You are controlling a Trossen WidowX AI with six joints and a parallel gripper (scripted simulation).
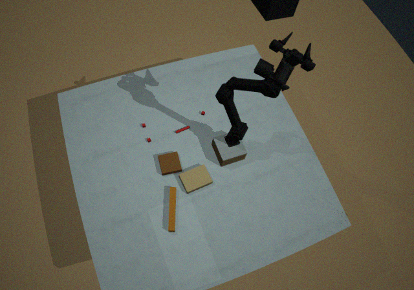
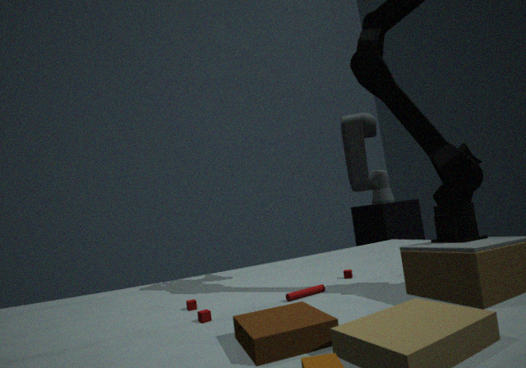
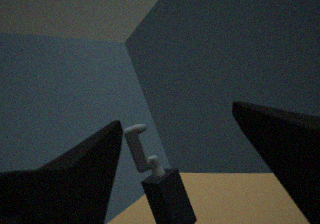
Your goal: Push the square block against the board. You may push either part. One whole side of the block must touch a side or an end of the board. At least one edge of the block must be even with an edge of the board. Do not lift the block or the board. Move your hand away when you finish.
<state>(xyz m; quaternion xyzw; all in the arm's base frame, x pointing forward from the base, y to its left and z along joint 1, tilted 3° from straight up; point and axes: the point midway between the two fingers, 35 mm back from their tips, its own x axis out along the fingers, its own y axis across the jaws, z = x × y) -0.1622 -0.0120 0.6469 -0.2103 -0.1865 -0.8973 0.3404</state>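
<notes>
Now: the dark brown square block 550 mm ahead of my gripper tip, 30 mm to the left of it and 720 mm below it. The rest, counted from my gripper tip: orange bar (620 mm ahead, 270 mm to the left, 720 mm below); then tan block (450 mm ahead, 160 mm to the left, 720 mm below); then red rod (420 mm ahead, 130 mm to the right, 720 mm below).
</notes>
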